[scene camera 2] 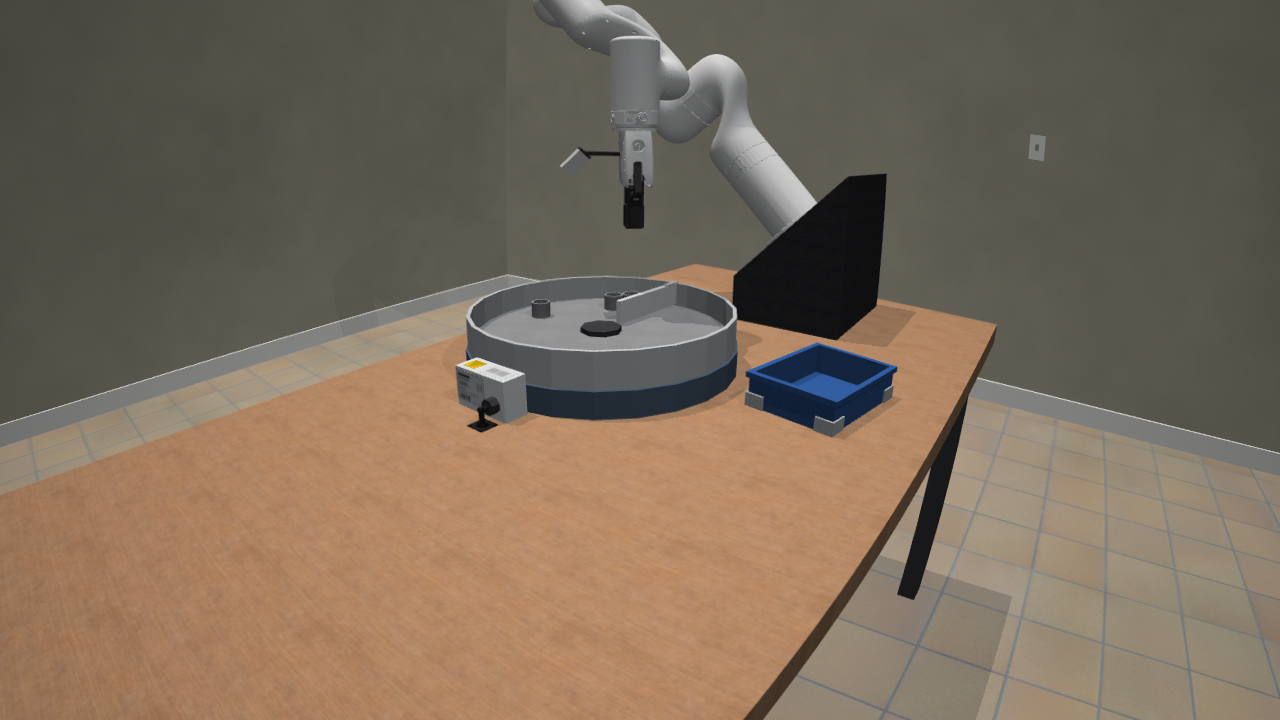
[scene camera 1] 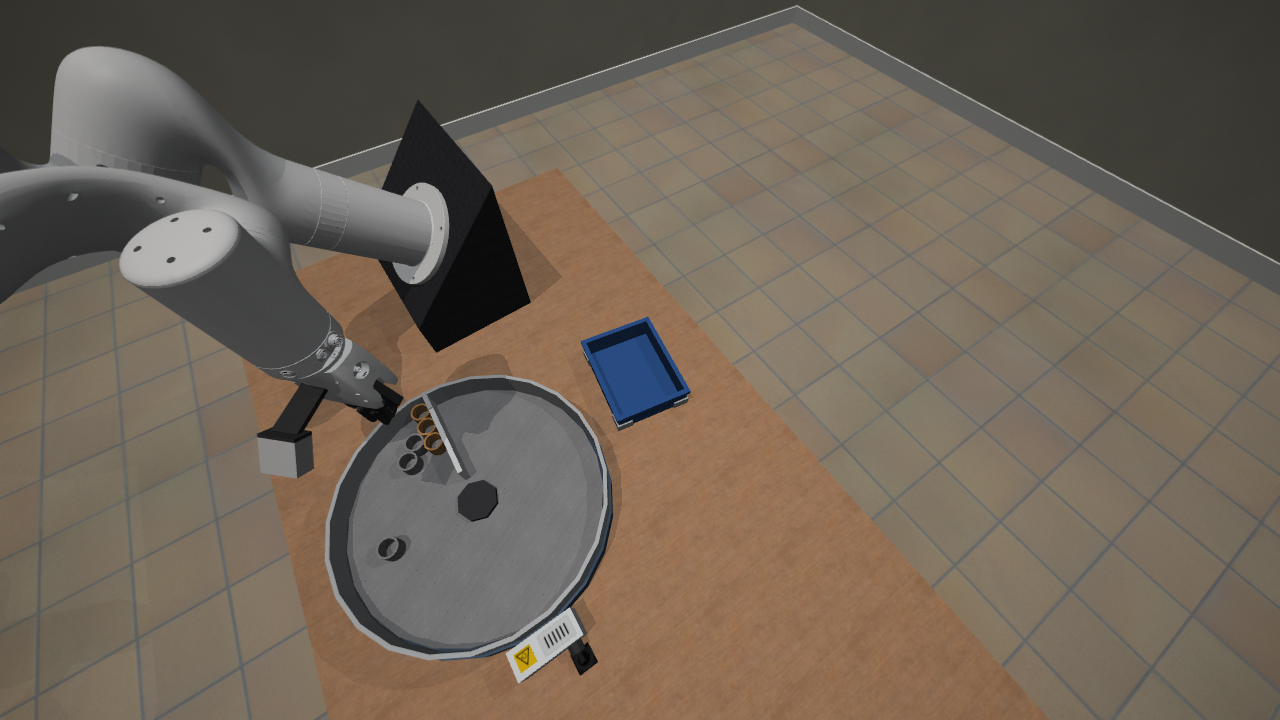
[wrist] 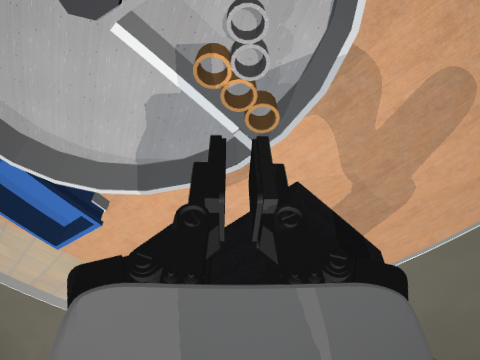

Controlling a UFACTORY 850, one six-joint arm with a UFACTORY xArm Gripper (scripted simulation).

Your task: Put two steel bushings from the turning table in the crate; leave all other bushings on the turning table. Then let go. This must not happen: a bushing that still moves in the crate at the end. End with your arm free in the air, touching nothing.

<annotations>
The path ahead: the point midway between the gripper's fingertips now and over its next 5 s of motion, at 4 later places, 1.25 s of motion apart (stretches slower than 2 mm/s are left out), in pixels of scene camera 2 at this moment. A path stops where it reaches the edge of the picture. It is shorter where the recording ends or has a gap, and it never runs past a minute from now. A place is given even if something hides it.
The gripper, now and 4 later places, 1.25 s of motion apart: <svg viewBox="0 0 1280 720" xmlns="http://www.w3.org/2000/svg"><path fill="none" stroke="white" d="M633 227L613 284L613 298L613 299L626 270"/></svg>
</annotations>
